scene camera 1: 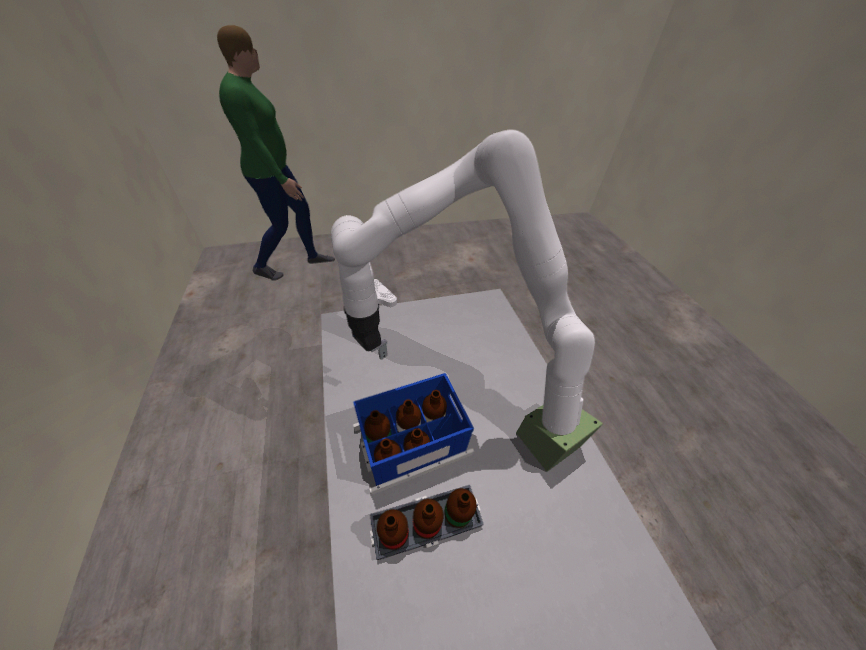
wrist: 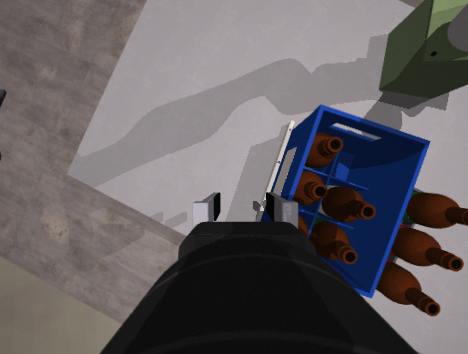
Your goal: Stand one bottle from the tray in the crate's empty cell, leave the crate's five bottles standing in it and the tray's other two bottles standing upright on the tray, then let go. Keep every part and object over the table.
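Places are measured from the arm's base along level axes (x ahead, y left, z up), in centimetres.
Pixels of known places: gripper, fingertip midpoint: (scene camera 1: 377, 350) (wrist: 243, 202); arm's base at its link origin: (scene camera 1: 558, 422).
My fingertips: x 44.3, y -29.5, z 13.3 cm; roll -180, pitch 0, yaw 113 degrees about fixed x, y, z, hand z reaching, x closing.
Ahead of a thing's pixels: the offset from my fingertips to its middle. "*": to the spot under its first point.
The blue crate {dz -18.0, dx -5.0, dy +16.5 cm} (scene camera 1: 458, 444) (wrist: 389, 200) stands upright on the table. Five brown bottles stand in it: three in the back row and two in the front row in the scene view. Its empty cell {* dz -24.8, dx -16.9, dy +16.0 cm} (scene camera 1: 448, 426) (wrist: 357, 162) is at the front right there. The grey tray {* dz -24.3, dx -6.0, dy +43.6 cm} (scene camera 1: 447, 535) stands in front of the crate, with three upright bottles: left (scene camera 1: 392, 529), middle (scene camera 1: 428, 517) and right (scene camera 1: 460, 507). My gripper (scene camera 1: 378, 351) (wrist: 243, 202) is open and empty, above the table behind the crate, apart from all bottles. It hides part of one crate bottle in the wrist view.
The green robot base (scene camera 1: 549, 447) (wrist: 407, 55) stands to the right of the crate in the scene view. White rails (scene camera 1: 419, 476) (wrist: 276, 172) lie along the crate's long sides. A person in a green top (scene camera 1: 253, 125) stands on the floor beyond the table's far left.
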